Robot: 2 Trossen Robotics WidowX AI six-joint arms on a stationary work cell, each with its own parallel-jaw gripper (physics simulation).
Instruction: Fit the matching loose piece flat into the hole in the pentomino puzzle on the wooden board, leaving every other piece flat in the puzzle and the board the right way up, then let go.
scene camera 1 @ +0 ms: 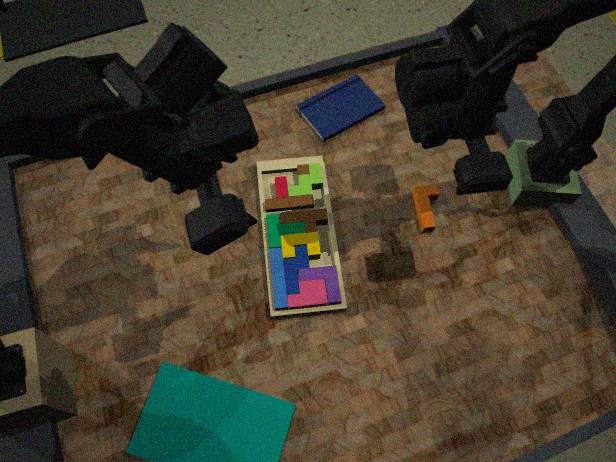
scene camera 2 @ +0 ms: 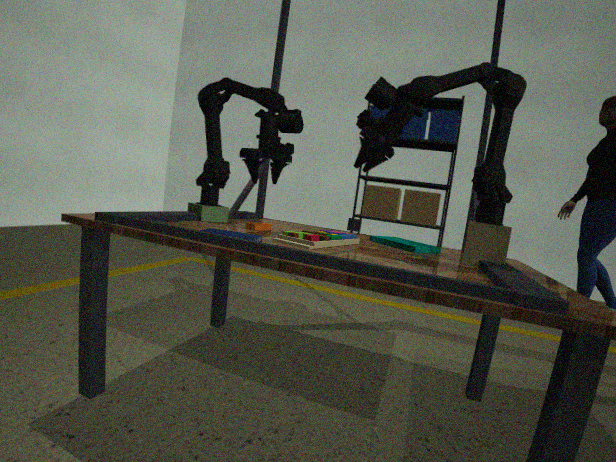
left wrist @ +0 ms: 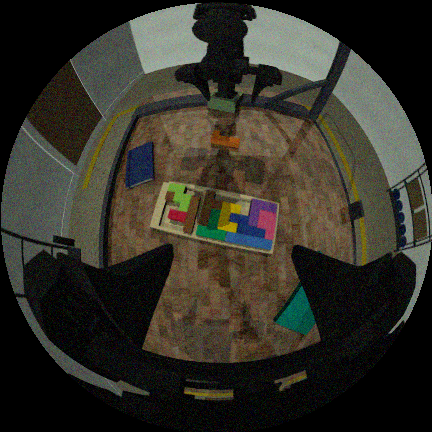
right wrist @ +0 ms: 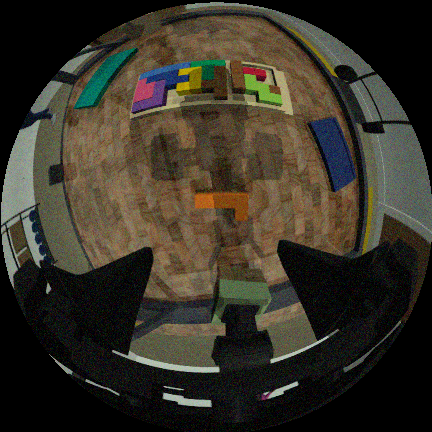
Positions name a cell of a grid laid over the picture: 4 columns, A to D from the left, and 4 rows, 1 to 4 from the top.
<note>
My left gripper (scene camera 1: B2) is open, holding nothing. Also in view: a wooden puzzle board (scene camera 1: B2). My right gripper (scene camera 1: C2) is open, holding nothing. Also in view: an orange L-shaped piece (scene camera 1: C2). A teal sheet (scene camera 1: B4) rests on the table.
The orange L-shaped piece shows as well in the right wrist view (right wrist: C2). The teal sheet shows as well in the left wrist view (left wrist: C3) and in the right wrist view (right wrist: A1). My left gripper shows as well in scene camera 2 (scene camera 2: C2) and in the left wrist view (left wrist: C3).
</note>
